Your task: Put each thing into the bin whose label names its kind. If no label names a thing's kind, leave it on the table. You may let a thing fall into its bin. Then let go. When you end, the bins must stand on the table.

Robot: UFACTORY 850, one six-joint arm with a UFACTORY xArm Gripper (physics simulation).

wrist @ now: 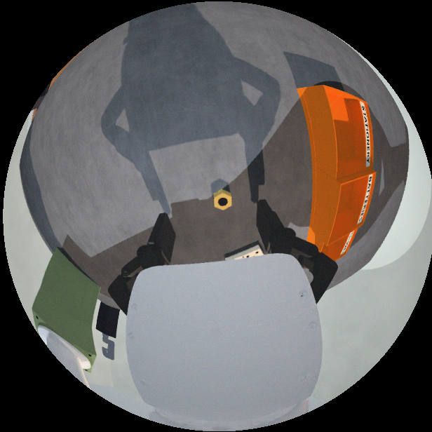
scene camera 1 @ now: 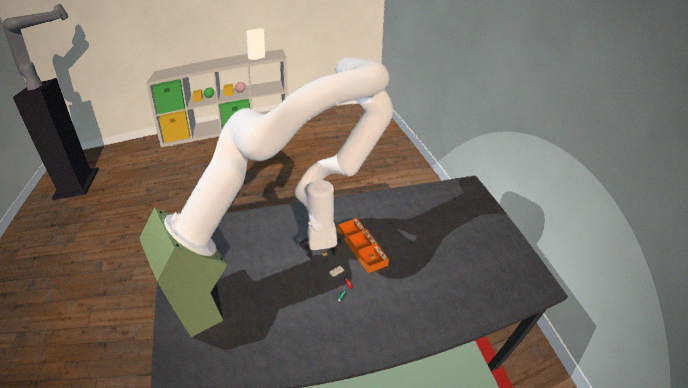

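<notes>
My gripper [scene camera 1: 323, 255] [wrist: 212, 217] is open and empty, with its fingers wide apart above the table. A brass hex nut [scene camera 1: 324, 253] [wrist: 222, 200] shows between and beyond the fingertips in the wrist view, nearer the right finger. A cream domino [scene camera 1: 337, 271] [wrist: 254, 253] lies on the table, partly hidden by the gripper body in the wrist view. A small red piece [scene camera 1: 348, 283] and a small green cylinder [scene camera 1: 342, 296] lie beyond it. Three joined orange bins [scene camera 1: 378, 265] [wrist: 324, 135] stand on the table; labels read STATIONERY and BATTERIES, the third is partly hidden. A small thing [scene camera 1: 372, 256] lies in the near-end bin.
The dark table [scene camera 1: 450, 300] [wrist: 75, 175] carries everything. The bins stand close to the gripper's right in the wrist view. The green arm base [scene camera 1: 190, 290] [wrist: 67, 300] is at the table's left end. A shelf unit [scene camera 1: 215, 63] stands by the back wall.
</notes>
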